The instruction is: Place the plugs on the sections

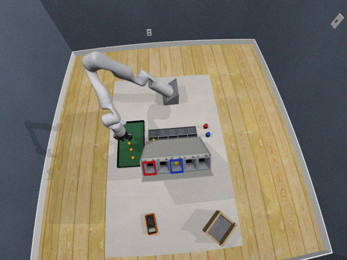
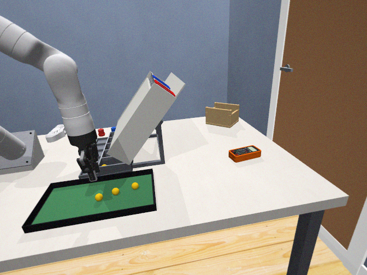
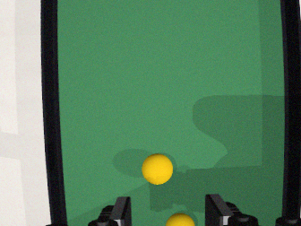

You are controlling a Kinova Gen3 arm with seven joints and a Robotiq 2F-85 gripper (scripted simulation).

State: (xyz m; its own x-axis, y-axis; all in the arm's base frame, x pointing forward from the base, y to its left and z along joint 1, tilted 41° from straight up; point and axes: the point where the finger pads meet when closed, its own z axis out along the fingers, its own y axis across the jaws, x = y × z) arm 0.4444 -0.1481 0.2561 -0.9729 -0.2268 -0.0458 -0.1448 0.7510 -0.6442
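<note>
Now: hand 10 mm past the green tray, 10 mm to the right of it and 110 mm above it. The rest, counted from my hand: orange multimeter 550 mm ahead, 230 mm to the left, 100 mm below; then grey cover 60 mm ahead, 360 mm to the left, 90 mm above; then wooden box 540 mm ahead, 680 mm to the left, 60 mm below.
</note>
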